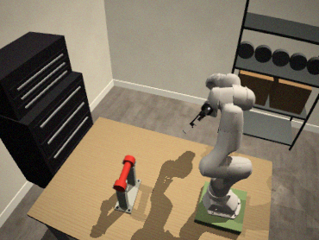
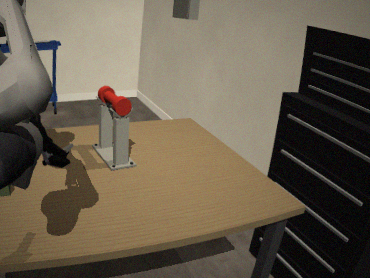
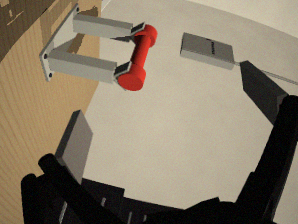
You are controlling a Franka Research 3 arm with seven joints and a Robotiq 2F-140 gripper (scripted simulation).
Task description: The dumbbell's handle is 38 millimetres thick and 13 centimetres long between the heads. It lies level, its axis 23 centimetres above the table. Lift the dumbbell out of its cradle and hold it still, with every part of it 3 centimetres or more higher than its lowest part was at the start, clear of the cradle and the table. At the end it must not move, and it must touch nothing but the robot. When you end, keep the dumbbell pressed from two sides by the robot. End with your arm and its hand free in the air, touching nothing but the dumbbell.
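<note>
Now: hand 41 cm to the right of the red dumbbell, 21 cm short of it and 7 cm above it. Round my hand: grey cradle (41 cm to the left, 21 cm ahead, 19 cm below).
</note>
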